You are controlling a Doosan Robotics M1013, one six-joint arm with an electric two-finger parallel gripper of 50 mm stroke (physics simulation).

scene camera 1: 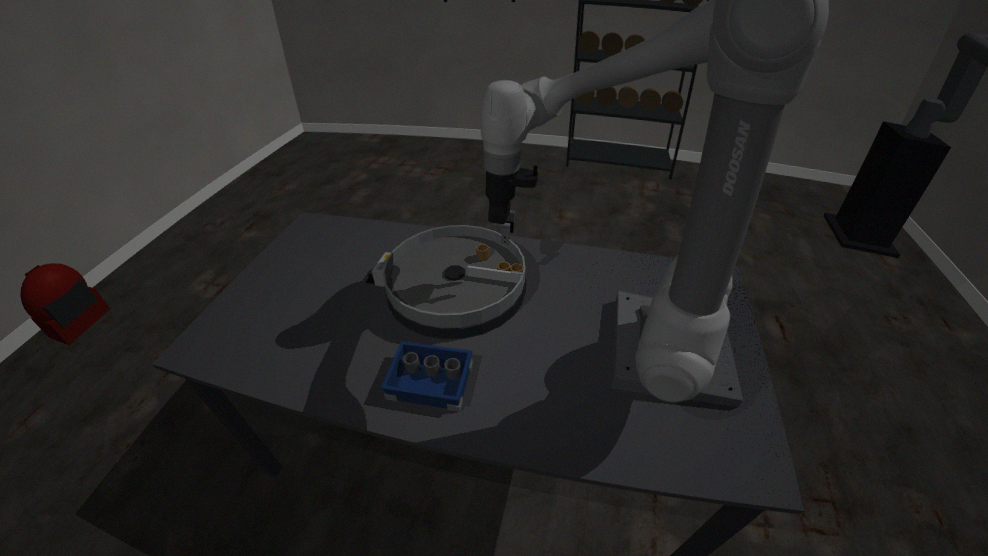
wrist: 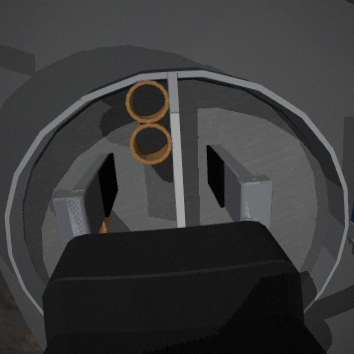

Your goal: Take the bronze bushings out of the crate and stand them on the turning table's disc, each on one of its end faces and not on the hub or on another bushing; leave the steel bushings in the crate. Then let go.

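Places are measured from the arm's base along level axes (x ahead, y left, z up), in metres.
Pixels of known places: gripper, between the fingertips: [scene camera 1: 507, 237] [wrist: 160, 167].
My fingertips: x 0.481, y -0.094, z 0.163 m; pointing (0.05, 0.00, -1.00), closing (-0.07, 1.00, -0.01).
Behind a point stands the place of what it marks.
Three bronze bushings stand upright on the turning table's grey disc [scene camera 1: 424, 259] @(x 0.756, y -0.108, z 0.017 m) [wrist: 295, 165] @(x 0.529, y 0.064, z 0.017 m). One bushing [scene camera 1: 482, 252] @(x 0.576, y -0.151, z 0.050 m) [wrist: 104, 226] @(x 0.580, y -0.151, z 0.055 m) stands behind the hub [scene camera 1: 453, 272] @(x 0.640, y -0.064, z 0.025 m); in the wrist view it is mostly hidden by the left finger. Two more, an inner bushing [scene camera 1: 503, 266] @(x 0.499, y -0.117, z 0.039 m) [wrist: 151, 157] @(x 0.510, y -0.101, z 0.045 m) and an outer bushing [scene camera 1: 516, 268] @(x 0.460, y -0.120, z 0.038 m) [wrist: 148, 118] @(x 0.472, y -0.103, z 0.051 m), stand side by side at the bar, close together or touching. My gripper [scene camera 1: 507, 233] @(x 0.481, y -0.094, z 0.163 m) [wrist: 160, 167] @(x 0.481, y -0.094, z 0.163 m) is open and empty above the disc's back right part. The blue crate [scene camera 1: 422, 398] @(x 0.559, y 0.350, z -0.008 m) holds three grey steel bushings [scene camera 1: 411, 361] @(x 0.639, y 0.246, z -0.025 m) [scene camera 1: 431, 365] @(x 0.586, y 0.240, z -0.028 m) [scene camera 1: 452, 367] @(x 0.531, y 0.231, z -0.026 m) in a row.
A pale raised rim [scene camera 1: 454, 318] @(x 0.561, y 0.126, z 0.040 m) [wrist: 14, 200] @(x 0.555, y -0.255, z 0.045 m) surrounds the disc. A white bar [scene camera 1: 491, 274] @(x 0.523, y -0.072, z 0.038 m) [wrist: 178, 175] @(x 0.526, y -0.076, z 0.053 m) runs from near the hub to the rim. A pale block [scene camera 1: 382, 271] @(x 0.854, y -0.011, z 0.023 m) with a yellow mark stands at the rim's left side. The arm's base plate [scene camera 1: 677, 390] is at the table's right.
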